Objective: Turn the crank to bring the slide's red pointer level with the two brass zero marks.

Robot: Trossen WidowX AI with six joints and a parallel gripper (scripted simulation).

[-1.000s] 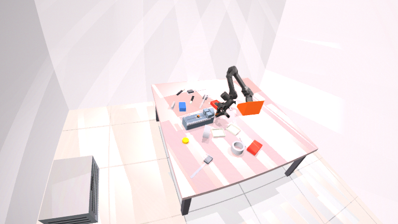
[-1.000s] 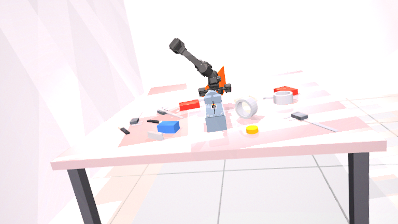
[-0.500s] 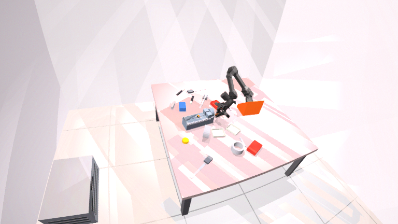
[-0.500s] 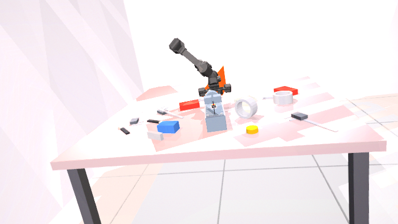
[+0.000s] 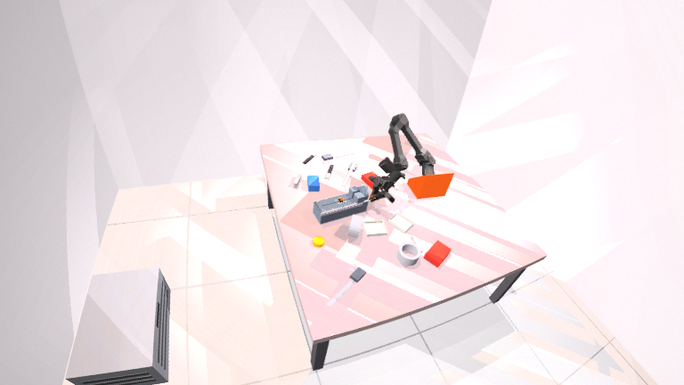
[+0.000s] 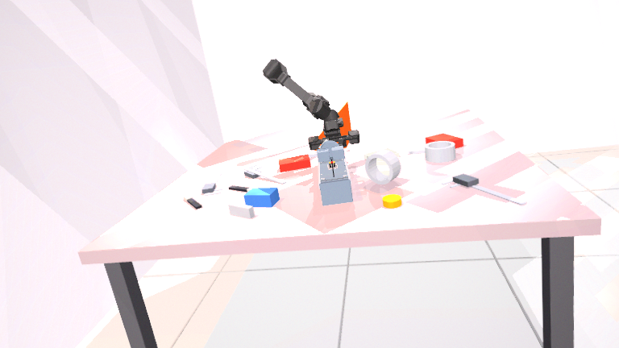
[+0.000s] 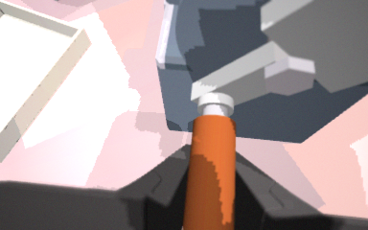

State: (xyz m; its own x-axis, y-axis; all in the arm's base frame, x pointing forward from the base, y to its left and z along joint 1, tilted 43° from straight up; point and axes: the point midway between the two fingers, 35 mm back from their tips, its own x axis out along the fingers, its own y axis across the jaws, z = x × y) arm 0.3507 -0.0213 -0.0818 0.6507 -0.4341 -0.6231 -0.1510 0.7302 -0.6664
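Right now my gripper tip is 20 mm past the orange handle and 20 mm below it. From my gripper tip the other things lie so: red pointer 160 mm ahead, 40 mm above; yellow disc 320 mm ahead, 180 mm to the left, 30 mm below; blue block 240 mm ahead, 220 mm to the right, 20 mm below.
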